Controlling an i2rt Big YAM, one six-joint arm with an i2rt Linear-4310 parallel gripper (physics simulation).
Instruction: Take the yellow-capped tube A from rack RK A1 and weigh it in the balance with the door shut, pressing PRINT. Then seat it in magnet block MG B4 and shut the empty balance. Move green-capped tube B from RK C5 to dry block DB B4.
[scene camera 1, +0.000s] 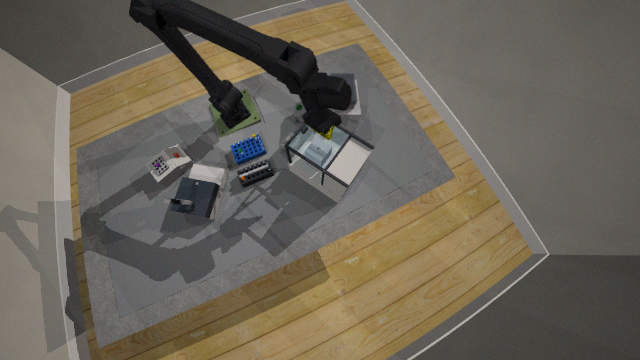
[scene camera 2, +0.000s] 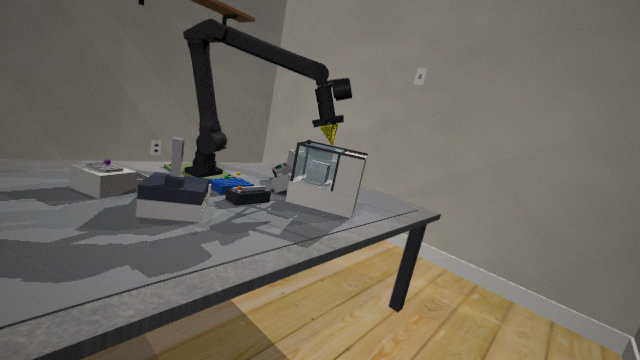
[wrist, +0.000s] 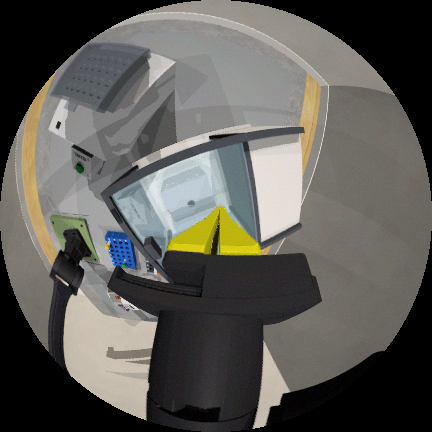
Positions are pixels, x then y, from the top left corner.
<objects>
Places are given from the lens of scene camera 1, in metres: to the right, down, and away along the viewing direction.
my gripper (scene camera 1: 329, 138): 0.03, -0.13, 0.63
balance (scene camera 1: 330, 166): 0.03, -0.04, 0.62
grey block device (scene camera 1: 350, 117): 0.12, -0.25, 0.79
The marked spots on the balance and the grey block device are 0.28 m apart.
</objects>
